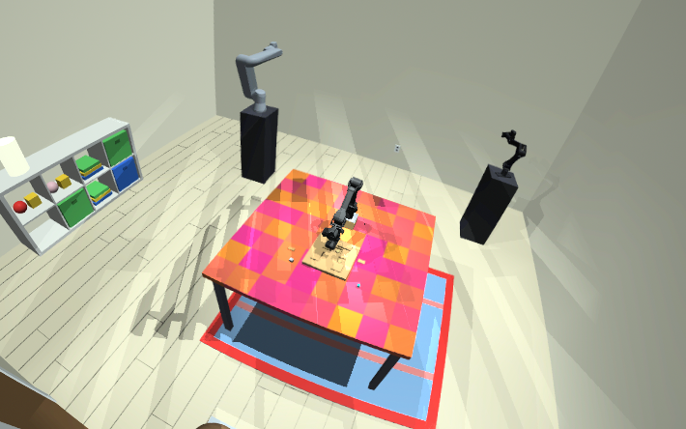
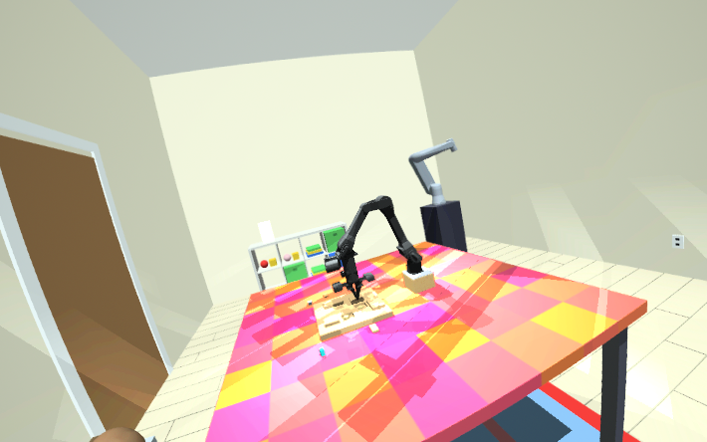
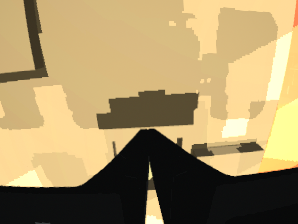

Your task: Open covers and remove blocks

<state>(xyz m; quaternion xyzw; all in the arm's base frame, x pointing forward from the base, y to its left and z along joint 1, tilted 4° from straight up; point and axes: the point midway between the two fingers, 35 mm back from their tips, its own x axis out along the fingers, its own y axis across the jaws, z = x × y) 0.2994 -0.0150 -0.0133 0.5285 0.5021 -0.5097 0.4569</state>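
My gripper tip is 4 cm short of the tan wooden puzzle board, 1 cm to the right of it and 2 cm above it. Also, from my gripper tip: cyan block: 22 cm ahead, 24 cm to the left, 2 cm below.
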